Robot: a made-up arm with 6 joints. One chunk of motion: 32 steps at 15 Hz.
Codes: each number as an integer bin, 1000 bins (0 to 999) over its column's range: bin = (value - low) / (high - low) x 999, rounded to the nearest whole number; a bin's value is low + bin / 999 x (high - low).
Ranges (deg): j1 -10..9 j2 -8..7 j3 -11..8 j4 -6..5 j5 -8..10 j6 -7..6
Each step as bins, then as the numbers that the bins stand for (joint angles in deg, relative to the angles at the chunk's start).
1 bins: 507 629 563 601 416 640
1 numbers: -0.36 1.44 -0.29 0.62 -0.50 1.33
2 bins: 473 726 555 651 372 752
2 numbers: -1.00 2.90 -0.44 1.17 -1.30 2.79
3 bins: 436 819 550 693 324 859
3 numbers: -1.71 4.30 -0.54 1.63 -2.16 4.18
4 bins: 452 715 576 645 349 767
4 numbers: -1.40 2.74 -0.05 1.10 -1.71 2.98
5 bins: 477 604 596 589 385 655
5 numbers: -0.93 1.07 0.34 0.49 -1.06 1.52
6 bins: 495 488 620 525 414 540
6 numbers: -0.59 -0.67 0.79 -0.22 -0.54 0.03
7 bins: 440 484 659 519 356 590
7 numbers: -1.63 -0.73 1.53 -0.29 -1.59 0.68
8 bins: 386 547 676 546 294 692
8 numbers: -2.66 0.21 1.86 0.01 -2.70 2.01
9 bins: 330 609 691 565 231 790
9 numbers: -3.72 1.14 2.14 0.22 -3.84 3.28
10 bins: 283 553 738 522 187 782
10 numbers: -4.62 0.30 3.04 -0.25 -4.63 3.18
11 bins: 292 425 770 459 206 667
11 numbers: -4.45 -1.62 3.64 -0.95 -4.29 1.68
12 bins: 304 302 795 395 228 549
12 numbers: -4.22 -3.47 4.12 -1.65 -3.89 0.14
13 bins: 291 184 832 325 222 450
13 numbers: -4.47 -5.24 4.82 -2.42 -4.00 -1.14
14 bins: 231 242 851 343 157 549
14 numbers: -5.61 -4.37 5.19 -2.22 -5.17 0.14
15 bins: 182 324 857 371 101 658
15 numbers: -6.54 -3.14 5.30 -1.91 -6.18 1.56
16 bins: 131 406 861 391 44 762
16 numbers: -7.51 -1.90 5.38 -1.69 -7.21 2.92
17 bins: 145 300 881 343 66 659
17 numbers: -7.24 -3.50 5.76 -2.22 -6.81 1.58
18 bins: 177 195 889 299 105 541
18 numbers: -6.63 -5.07 5.91 -2.71 -6.11 0.04
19 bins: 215 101 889 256 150 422
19 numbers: -5.91 -6.48 5.91 -3.18 -5.30 -1.51
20 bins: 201 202 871 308 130 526
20 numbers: -6.18 -4.97 5.57 -2.61 -5.66 -0.16
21 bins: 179 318 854 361 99 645
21 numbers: -6.60 -3.23 5.24 -2.03 -6.22 1.39
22 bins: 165 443 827 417 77 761
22 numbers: -6.86 -1.35 4.73 -1.41 -6.61 2.90
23 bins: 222 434 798 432 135 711
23 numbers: -5.78 -1.48 4.18 -1.24 -5.57 2.25
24 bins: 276 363 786 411 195 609
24 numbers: -4.75 -2.55 3.95 -1.47 -4.49 0.92
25 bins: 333 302 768 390 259 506
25 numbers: -3.67 -3.47 3.61 -1.71 -3.33 -0.42
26 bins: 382 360 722 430 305 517
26 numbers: -2.73 -2.59 2.73 -1.27 -2.50 -0.27
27 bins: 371 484 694 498 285 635
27 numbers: -2.94 -0.73 2.20 -0.52 -2.86 1.26
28 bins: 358 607 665 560 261 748
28 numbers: -3.19 1.11 1.65 0.17 -3.30 2.73
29 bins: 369 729 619 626 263 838
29 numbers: -2.98 2.95 0.77 0.89 -3.26 3.90
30 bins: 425 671 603 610 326 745
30 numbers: -1.92 2.08 0.47 0.72 -2.13 2.69
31 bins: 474 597 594 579 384 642
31 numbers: -0.98 0.96 0.30 0.38 -1.08 1.35
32 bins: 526 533 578 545 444 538
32 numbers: 0.00 0.00 -0.01 0.00 0.00 0.00
